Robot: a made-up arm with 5 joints. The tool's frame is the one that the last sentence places.
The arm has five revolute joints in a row. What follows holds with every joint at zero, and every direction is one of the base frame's. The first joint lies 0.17 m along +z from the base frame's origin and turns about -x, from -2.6 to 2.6 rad. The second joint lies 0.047 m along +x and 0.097 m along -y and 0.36 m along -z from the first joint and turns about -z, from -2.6 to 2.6 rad. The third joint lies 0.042 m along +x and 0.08 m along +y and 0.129 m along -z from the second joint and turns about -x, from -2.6 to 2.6 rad. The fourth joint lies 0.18 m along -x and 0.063 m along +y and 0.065 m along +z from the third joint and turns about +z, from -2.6 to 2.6 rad. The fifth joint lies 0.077 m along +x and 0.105 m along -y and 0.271 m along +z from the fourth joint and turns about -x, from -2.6 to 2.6 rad. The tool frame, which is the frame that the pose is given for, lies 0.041 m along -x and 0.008 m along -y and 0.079 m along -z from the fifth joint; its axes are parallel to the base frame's.
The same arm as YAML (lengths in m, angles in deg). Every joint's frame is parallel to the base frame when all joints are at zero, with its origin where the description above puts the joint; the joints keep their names.
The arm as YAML. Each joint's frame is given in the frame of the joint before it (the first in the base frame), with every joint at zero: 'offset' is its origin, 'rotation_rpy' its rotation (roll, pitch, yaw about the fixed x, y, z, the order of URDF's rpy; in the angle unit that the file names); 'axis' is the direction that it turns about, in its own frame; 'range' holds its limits. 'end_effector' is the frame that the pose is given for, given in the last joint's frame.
length_unit: m
angle_unit: deg
chain:
  - id: joint 1
    offset: [0.0, 0.0, 0.17]
    rotation_rpy: [0.0, 0.0, 0.0]
    axis: [-1.0, 0.0, 0.0]
    range: [-148.97, 148.97]
  - id: joint 2
    offset: [0.047, -0.097, -0.36]
    rotation_rpy: [0.0, 0.0, 0.0]
    axis: [0.0, 0.0, -1.0]
    range: [-148.97, 148.97]
  - id: joint 3
    offset: [0.042, 0.08, -0.129]
    rotation_rpy: [0.0, 0.0, 0.0]
    axis: [-1.0, 0.0, 0.0]
    range: [-148.97, 148.97]
  - id: joint 4
    offset: [-0.18, 0.063, 0.065]
    rotation_rpy: [0.0, 0.0, 0.0]
    axis: [0.0, 0.0, 1.0]
    range: [-148.97, 148.97]
  - id: joint 5
    offset: [0.077, -0.105, 0.271]
    rotation_rpy: [0.0, 0.0, 0.0]
    axis: [-1.0, 0.0, 0.0]
    range: [-148.97, 148.97]
end_effector:
  offset: [-0.041, -0.008, -0.079]
  rotation_rpy: [0.0, 0.0, 0.0]

